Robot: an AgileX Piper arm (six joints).
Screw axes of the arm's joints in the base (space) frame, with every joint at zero. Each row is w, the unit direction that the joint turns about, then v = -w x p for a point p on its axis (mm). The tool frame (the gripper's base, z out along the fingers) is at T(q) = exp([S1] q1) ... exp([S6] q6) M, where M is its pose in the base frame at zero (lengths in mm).
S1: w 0 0 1 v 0 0 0
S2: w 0 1 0 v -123 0 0
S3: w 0 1 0 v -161.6 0 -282.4
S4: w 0.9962 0 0.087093 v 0 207.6 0
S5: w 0 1 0 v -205.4 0 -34.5
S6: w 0.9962 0 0.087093 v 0 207.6 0
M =
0.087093 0 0.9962 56.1
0 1 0 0
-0.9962 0 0.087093 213.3
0 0 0 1
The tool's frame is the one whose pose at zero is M.
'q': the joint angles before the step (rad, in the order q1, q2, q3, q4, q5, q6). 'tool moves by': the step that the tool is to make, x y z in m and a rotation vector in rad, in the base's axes. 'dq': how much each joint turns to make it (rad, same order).
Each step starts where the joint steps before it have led.
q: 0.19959 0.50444 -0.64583 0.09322 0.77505 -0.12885
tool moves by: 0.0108 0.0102 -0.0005 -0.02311 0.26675 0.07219
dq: 0.02762 0.13476 -0.08800 0.05118 0.22162 -0.01373
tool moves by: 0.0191 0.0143 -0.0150 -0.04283 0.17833 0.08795
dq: 0.06487 0.13912 -0.01266 0.01539 0.05960 -0.01599
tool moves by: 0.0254 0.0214 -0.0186 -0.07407 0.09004 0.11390
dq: 0.10071 0.16113 -0.00872 -0.02879 -0.04050 -0.02154
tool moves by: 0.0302 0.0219 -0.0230 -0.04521 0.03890 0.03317
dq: 0.06113 0.17187 -0.01134 -0.03367 -0.10942 0.02394
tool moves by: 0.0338 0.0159 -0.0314 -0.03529 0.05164 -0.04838
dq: 0.00931 0.19173 -0.02078 -0.03130 -0.11333 0.06417
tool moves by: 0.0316 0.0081 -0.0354 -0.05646 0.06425 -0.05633
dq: -0.01436 0.19144 -0.03912 -0.04647 -0.07175 0.06484
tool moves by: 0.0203 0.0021 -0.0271 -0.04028 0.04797 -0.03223
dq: -0.01845 0.13201 -0.03419 -0.02892 -0.03738 0.03155
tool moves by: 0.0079 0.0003 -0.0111 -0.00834 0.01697 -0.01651
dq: -0.00985 0.05146 -0.01464 -0.00328 -0.01786 0.00909
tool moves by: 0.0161 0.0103 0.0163 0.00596 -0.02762 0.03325
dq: 0.00948 0.01833 -0.09990 -0.00080 0.05376 -0.02432
